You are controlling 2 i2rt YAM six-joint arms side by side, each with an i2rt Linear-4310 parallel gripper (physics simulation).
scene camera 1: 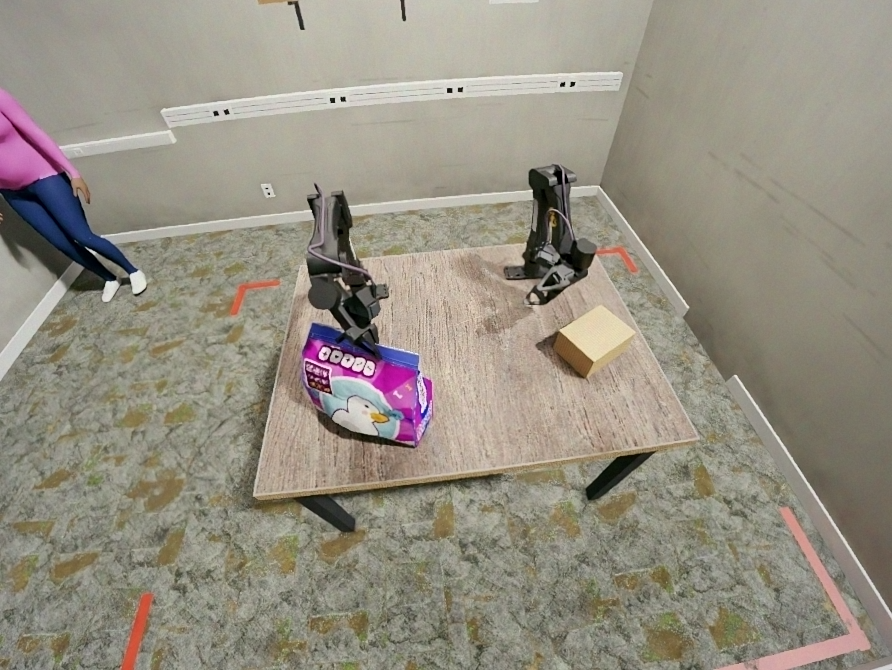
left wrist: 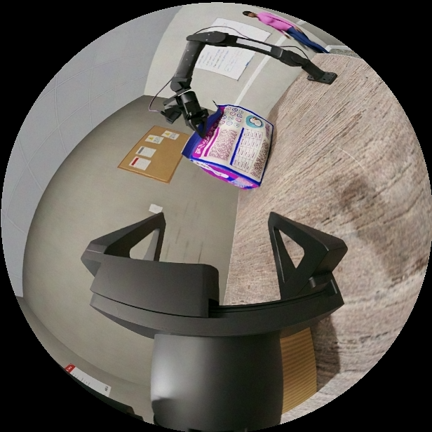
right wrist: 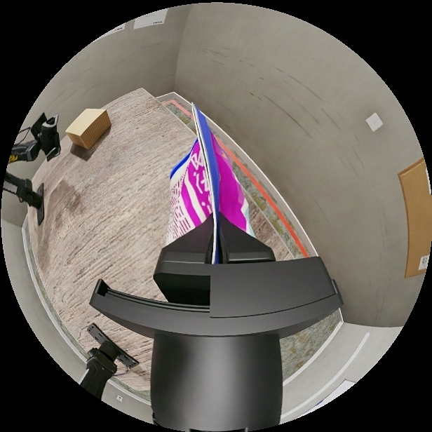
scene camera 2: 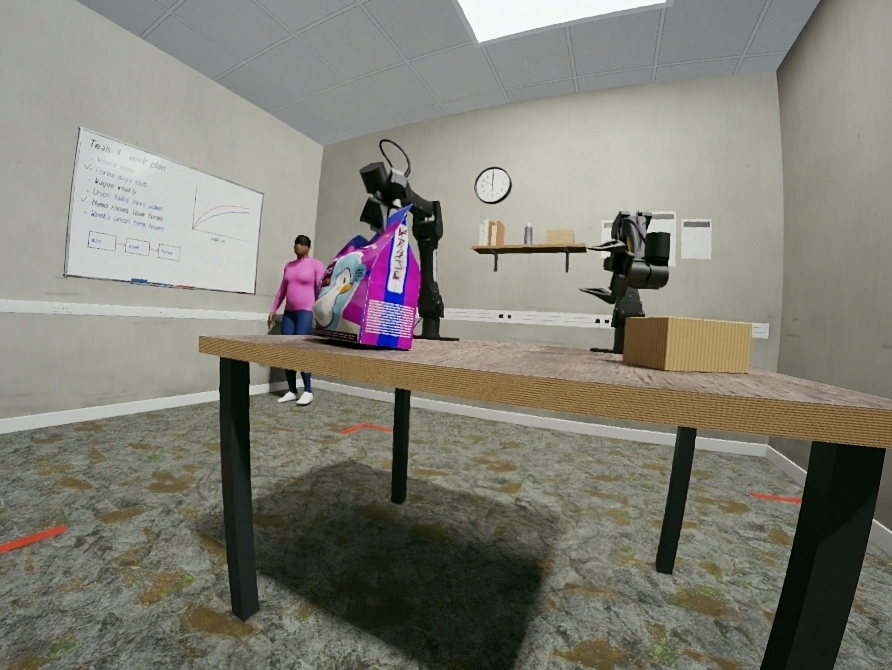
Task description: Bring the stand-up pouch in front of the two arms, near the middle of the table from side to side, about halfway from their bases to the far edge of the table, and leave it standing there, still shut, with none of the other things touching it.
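Note:
The stand-up pouch (scene camera 1: 367,389) (scene camera 2: 389,295) (left wrist: 232,145) (right wrist: 192,200), purple and blue with a penguin, stands upright and shut on the left part of the table in scene camera 1, leaning slightly. My right gripper (scene camera 1: 367,346) (left wrist: 202,137) (right wrist: 216,217) is shut on the pouch's blue top edge; the thin top seam runs between its fingers in the right wrist view. My left gripper (scene camera 1: 537,297) (scene camera 2: 587,270) (left wrist: 216,217) is open and empty, above the table near its own base, well apart from the pouch.
A tan cardboard box (scene camera 1: 594,338) (scene camera 2: 685,344) (left wrist: 298,367) (right wrist: 88,127) sits on the right part of the table (scene camera 1: 490,432) in scene camera 1, near the left arm and apart from the pouch. A person (scene camera 1: 32,165) (scene camera 2: 297,284) (left wrist: 285,26) stands beyond the table.

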